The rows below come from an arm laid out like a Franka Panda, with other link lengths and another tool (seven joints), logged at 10 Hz.
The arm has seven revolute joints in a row. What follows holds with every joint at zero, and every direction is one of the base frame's.
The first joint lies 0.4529 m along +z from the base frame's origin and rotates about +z.
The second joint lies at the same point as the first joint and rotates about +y.
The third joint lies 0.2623 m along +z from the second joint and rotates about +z.
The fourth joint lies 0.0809 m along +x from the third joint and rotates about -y.
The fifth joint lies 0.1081 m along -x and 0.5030 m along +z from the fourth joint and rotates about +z.
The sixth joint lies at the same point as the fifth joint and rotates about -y.
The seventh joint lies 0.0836 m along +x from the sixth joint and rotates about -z.
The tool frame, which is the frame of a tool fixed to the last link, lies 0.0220 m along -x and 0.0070 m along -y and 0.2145 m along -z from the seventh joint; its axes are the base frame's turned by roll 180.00, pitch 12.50 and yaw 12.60 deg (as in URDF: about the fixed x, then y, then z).
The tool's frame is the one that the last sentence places.
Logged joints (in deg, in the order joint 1, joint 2, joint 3, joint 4, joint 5, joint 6, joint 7), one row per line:
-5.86 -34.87 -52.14 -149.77 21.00 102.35 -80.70
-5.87 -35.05 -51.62 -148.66 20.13 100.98 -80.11
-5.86 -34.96 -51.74 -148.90 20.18 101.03 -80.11
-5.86 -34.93 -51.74 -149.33 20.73 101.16 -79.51
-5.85 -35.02 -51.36 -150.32 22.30 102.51 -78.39
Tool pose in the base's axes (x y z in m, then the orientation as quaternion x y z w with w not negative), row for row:
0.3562 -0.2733 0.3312 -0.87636 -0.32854 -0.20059 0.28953
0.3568 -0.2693 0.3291 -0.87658 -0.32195 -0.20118 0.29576
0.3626 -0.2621 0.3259 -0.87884 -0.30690 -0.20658 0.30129
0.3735 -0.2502 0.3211 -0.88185 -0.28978 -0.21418 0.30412
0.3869 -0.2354 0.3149 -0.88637 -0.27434 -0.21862 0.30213
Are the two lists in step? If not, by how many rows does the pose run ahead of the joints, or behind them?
The pose runs 2 rows ahead of the joints: the pose in row i belongs to the joints in row i + 2.
